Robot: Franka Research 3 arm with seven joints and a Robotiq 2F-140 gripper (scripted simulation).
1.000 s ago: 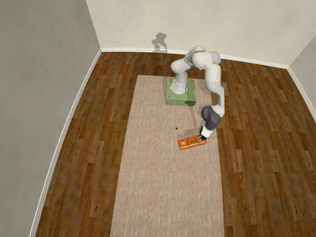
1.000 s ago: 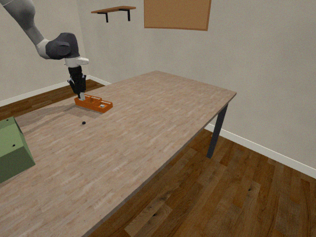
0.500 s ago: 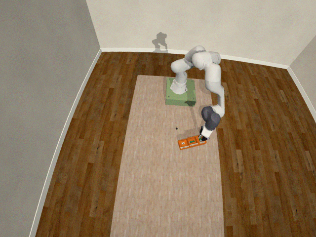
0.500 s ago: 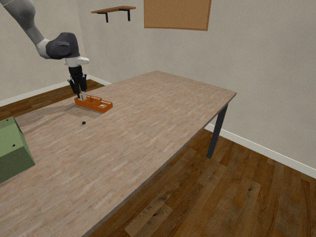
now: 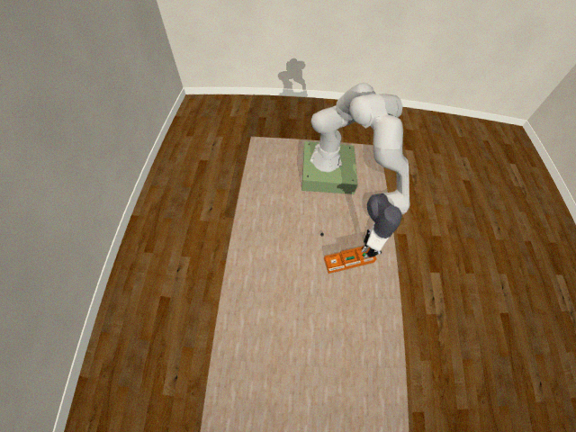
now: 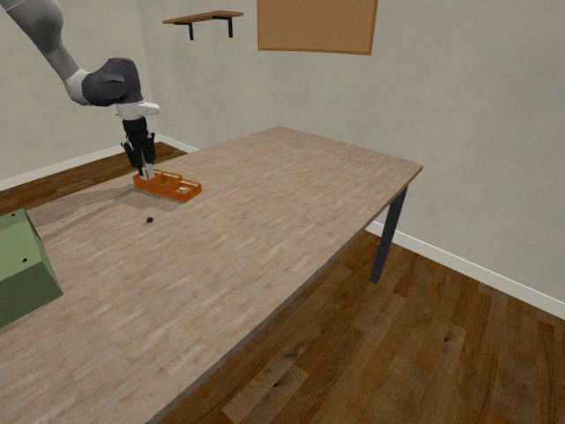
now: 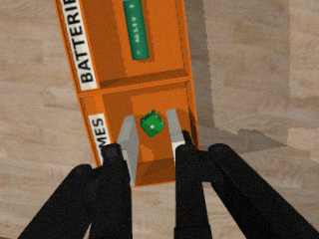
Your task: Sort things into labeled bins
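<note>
My gripper is now 40 mm above the small green cube. Also, from my hand: white piece (60 mm ahead, 160 mm to the right, 20 mm below); then labelled bins (40 mm ahead, 80 mm to the right, 30 mm below); then green battery (30 mm ahead, 80 mm to the right, 40 mm below).
</note>
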